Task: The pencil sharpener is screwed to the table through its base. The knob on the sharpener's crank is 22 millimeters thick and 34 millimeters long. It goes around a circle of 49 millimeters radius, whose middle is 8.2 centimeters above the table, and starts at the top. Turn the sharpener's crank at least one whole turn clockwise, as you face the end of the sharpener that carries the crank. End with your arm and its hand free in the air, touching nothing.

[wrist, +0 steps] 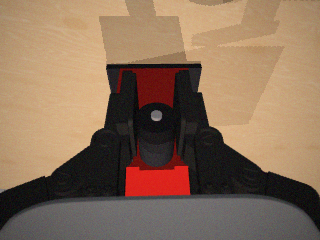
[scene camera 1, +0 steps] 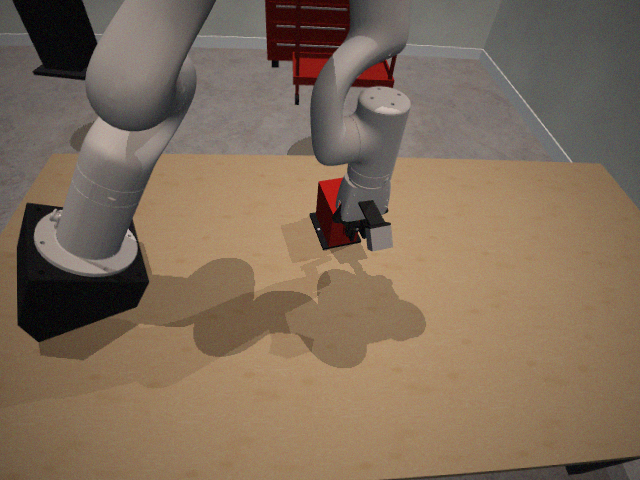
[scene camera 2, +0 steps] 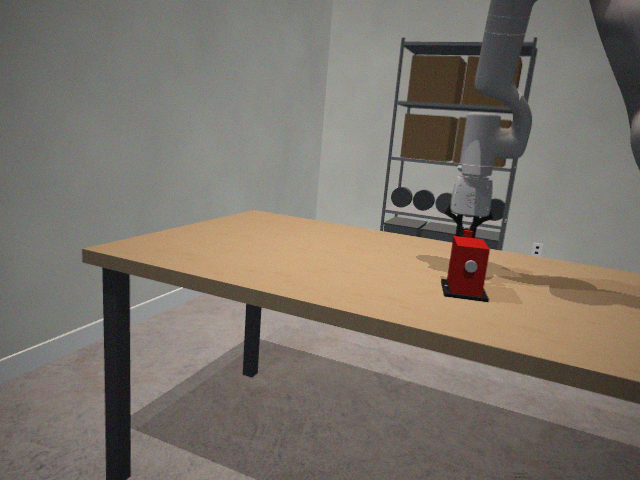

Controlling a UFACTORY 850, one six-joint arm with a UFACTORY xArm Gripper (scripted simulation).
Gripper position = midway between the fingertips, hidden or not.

In view: the gripper (scene camera 1: 355,235) and a red pencil sharpener (scene camera 2: 472,254).
The gripper also shows in the wrist view (wrist: 155,89) and in scene camera 2 (scene camera 2: 464,240). The red pencil sharpener also shows in scene camera 1 (scene camera 1: 330,234).
